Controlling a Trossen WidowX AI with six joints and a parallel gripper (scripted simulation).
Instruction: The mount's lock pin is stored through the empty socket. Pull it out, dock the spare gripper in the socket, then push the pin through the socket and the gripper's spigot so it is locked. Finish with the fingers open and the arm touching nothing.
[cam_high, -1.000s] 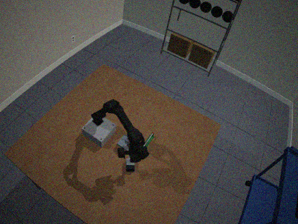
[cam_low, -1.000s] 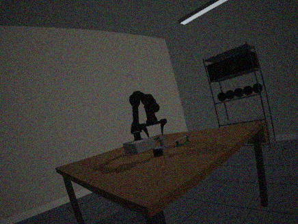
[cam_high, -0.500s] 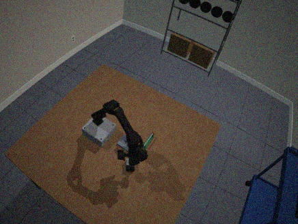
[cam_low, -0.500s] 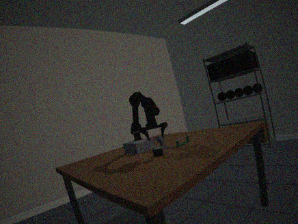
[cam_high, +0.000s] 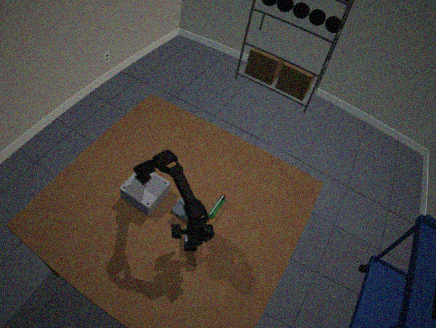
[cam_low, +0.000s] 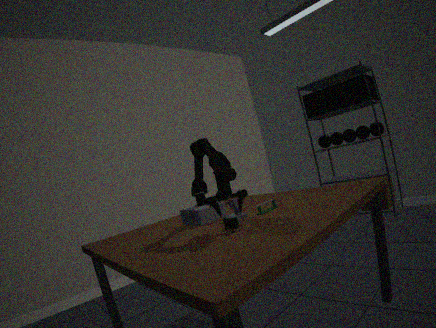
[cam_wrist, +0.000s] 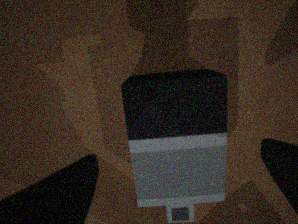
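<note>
Right now the spare gripper is 10 mm behind my gripper tip, 10 mm to the left of it and 30 mm below it. The rest, counted from my gripper tip: green holder 40 mm behind, 250 mm to the left, 30 mm below; then socket mount 140 mm behind, 120 mm to the left.
</note>
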